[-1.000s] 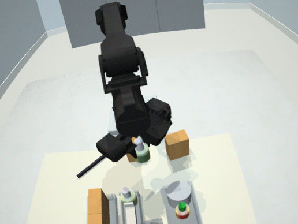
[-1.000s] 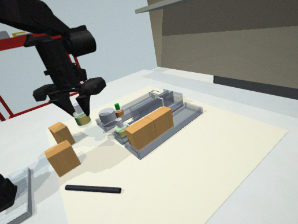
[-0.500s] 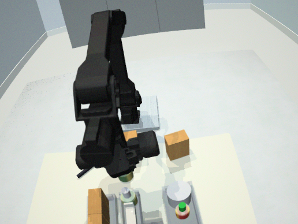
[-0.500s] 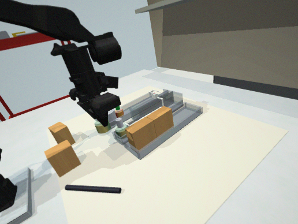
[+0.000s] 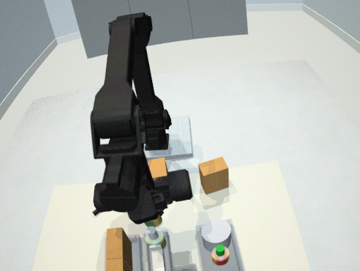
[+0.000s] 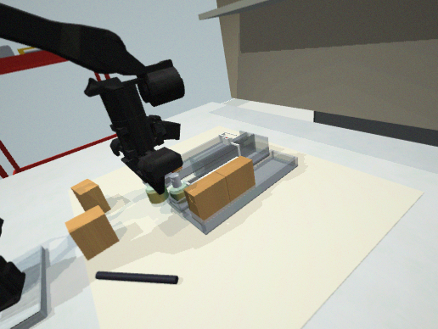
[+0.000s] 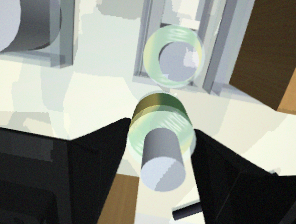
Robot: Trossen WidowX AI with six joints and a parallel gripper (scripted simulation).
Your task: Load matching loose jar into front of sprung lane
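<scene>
The grey cylinder lies 4 cm ahead of my gripper tip, 13 cm to the left of it and 4 cm below it. Round my gripper tip: white pusher plate 15 cm ahead, 5 cm to the left, 1 cm below; then black rod 9 cm behind, 12 cm to the right, 6 cm below; then sprung lane 19 cm ahead, 5 cm to the left, 5 cm below.
</scene>
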